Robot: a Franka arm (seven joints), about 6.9 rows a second.
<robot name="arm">
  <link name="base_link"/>
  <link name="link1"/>
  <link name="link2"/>
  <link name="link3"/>
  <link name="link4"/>
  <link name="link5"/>
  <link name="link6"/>
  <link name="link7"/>
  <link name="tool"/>
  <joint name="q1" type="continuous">
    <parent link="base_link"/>
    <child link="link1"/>
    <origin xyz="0 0 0.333" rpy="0 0 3.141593"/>
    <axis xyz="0 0 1"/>
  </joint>
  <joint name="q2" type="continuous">
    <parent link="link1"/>
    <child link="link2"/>
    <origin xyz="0 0 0" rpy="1.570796 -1.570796 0"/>
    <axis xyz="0 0 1"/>
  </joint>
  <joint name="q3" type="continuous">
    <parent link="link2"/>
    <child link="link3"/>
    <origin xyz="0.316 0 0" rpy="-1.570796 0 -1.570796"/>
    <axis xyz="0 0 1"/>
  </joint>
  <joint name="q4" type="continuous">
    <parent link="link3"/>
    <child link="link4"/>
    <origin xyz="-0.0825 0 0" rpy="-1.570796 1.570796 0"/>
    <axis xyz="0 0 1"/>
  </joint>
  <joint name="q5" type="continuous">
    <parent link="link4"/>
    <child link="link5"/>
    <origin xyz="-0.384 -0.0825 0" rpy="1.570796 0 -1.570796"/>
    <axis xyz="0 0 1"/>
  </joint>
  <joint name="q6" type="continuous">
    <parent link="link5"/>
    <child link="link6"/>
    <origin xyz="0 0 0" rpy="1.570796 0 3.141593"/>
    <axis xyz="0 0 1"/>
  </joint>
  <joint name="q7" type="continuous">
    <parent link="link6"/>
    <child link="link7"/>
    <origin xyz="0.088 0 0" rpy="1.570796 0 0"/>
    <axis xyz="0 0 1"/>
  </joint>
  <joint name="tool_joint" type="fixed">
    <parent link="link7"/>
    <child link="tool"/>
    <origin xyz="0 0 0.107"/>
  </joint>
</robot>
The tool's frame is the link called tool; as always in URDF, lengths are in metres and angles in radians. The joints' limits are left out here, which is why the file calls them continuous.
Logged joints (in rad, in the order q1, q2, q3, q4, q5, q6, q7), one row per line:
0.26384, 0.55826, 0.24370, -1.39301, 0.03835, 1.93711, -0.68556
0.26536, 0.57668, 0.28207, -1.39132, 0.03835, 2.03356, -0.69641
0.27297, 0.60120, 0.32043, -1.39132, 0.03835, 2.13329, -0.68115
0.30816, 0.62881, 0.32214, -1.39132, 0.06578, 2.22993, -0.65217
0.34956, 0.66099, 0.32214, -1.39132, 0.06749, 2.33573, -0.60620
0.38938, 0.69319, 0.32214, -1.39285, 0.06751, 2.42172, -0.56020
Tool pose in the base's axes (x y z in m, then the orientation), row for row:
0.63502, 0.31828, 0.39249, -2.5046, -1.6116, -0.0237
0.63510, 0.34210, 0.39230, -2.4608, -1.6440, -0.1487
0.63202, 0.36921, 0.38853, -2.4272, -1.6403, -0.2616
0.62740, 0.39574, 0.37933, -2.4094, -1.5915, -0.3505
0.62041, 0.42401, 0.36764, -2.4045, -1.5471, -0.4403
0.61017, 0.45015, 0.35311, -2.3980, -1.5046, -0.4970
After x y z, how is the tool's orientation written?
As a rotation vector, in radians.
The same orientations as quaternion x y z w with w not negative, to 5 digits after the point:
-0.83812, -0.53930, -0.00793, 0.08151
-0.82716, -0.55260, -0.04998, 0.08909
-0.82112, -0.55491, -0.08850, 0.10006
-0.82272, -0.54344, -0.11968, 0.11615
-0.82475, -0.53066, -0.15102, 0.12401
-0.82687, -0.51881, -0.17137, 0.13328

